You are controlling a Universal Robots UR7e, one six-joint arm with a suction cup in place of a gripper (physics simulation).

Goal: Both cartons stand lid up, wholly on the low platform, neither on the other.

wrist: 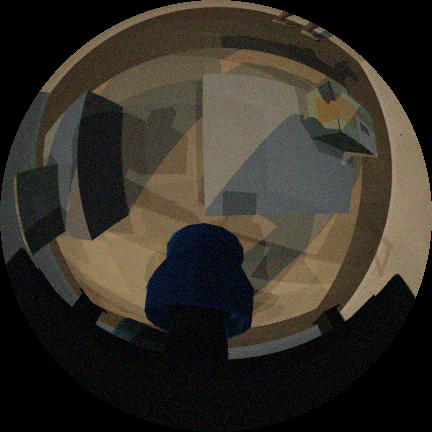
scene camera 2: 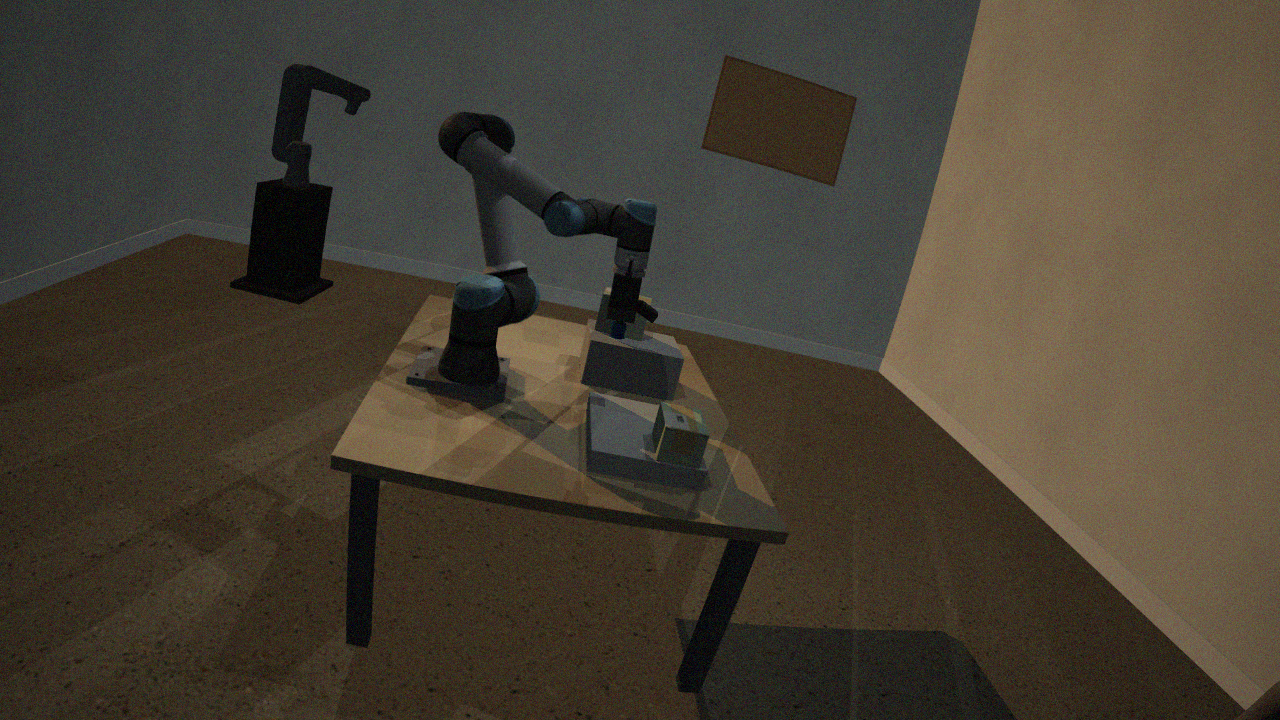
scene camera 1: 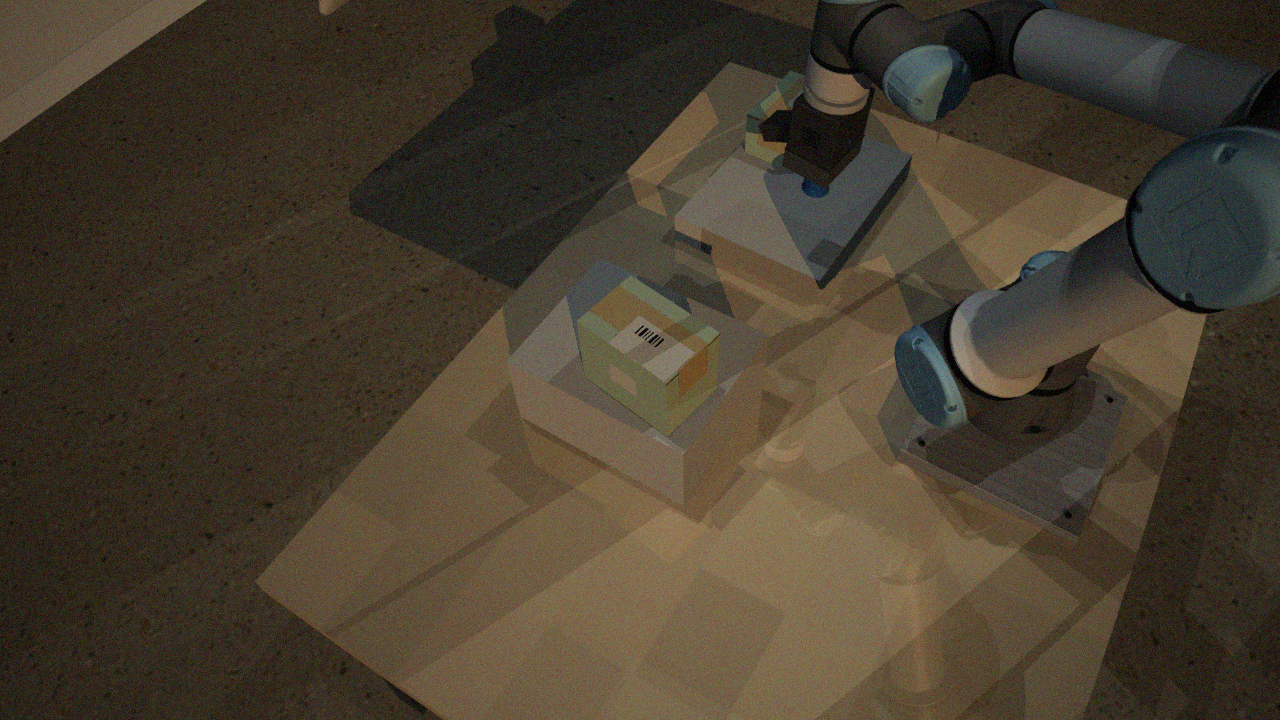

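Where they show: hand, its tool point: (wrist: 203,258) (scene camera 2: 616,336) (scene camera 1: 815,187); arm's base, origin of its link: (scene camera 2: 468,372).
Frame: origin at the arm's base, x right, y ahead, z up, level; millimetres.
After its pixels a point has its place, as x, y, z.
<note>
One green carton with orange tape (scene camera 1: 648,380) {-367, 303, 183} (wrist: 41,195) {-276, 355, 140} stands on the high platform (scene camera 1: 599,438) {-388, 368, 32} (scene camera 2: 630,371) {-189, 390, 35} (wrist: 102,175) {-186, 363, 38}, its barcode label facing up; in scene camera 2 it shows partly behind the tool. The other carton (scene camera 1: 762,143) {161, 505, 57} (scene camera 2: 682,440) {296, 492, 80} (wrist: 330,111) {162, 479, 85} stands at the outer edge of the low platform (scene camera 1: 747,214) {45, 451, 25} (scene camera 2: 617,425) {163, 368, 25} (wrist: 240,115) {40, 451, 25}, label up, partly hidden by the tool in scene camera 1. My blue suction cup (scene camera 1: 814,188) (scene camera 2: 618,330) (wrist: 205,237) carries nothing and hangs above the table area by the low platform's inner side, apart from both cartons.
Both platforms stand on the wooden table (scene camera 1: 429,519) {-582, 484, -23} (scene camera 2: 528,465) {350, 207, -23}, with a gap between them. The arm's base plate (scene camera 1: 1011,474) {-107, -52, -3} (scene camera 2: 456,385) {85, -9, -4} stands on the table beside them. A small dark square (scene camera 1: 827,250) {53, 318, 25} (wrist: 240,202) {48, 319, 25} marks the low platform's inner corner.
</note>
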